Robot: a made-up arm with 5 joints.
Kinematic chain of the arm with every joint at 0, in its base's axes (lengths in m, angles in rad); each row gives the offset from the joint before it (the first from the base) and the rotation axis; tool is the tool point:
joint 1: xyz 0 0 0.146 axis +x
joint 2: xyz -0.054 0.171 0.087 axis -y
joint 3: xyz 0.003 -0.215 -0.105 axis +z
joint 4: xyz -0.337 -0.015 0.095 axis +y
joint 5: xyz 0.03 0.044 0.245 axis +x
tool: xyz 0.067 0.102 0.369
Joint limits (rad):
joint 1: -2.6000..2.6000
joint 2: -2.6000..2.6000
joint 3: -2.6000..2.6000
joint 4: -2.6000..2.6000
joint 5: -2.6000..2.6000
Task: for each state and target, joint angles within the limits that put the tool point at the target. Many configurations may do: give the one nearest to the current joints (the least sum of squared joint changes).
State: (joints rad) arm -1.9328 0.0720 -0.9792 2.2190 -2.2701
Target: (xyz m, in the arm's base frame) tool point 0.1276 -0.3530 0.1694
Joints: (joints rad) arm -2.4830 -0.6199 -1.2864 1.8895 -1.4911
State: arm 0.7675 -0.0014 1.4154 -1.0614 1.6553
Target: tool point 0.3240 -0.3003 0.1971
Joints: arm 0.4820 0.0149 1.8821 -0.8230 2.3896
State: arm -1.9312 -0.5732 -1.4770 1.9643 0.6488
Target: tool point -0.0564 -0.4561 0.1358
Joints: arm -1.4306 -0.0872 -1.4217 2.3995 0.2416
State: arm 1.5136 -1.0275 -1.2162 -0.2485 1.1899
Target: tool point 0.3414 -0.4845 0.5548
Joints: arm 1.3859 -1.2446 -1.3383 -0.3351 0.9969
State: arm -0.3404 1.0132 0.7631 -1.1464 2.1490
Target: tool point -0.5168 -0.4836 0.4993
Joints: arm -0.5990 0.6968 0.4256 -1.0616 1.5647
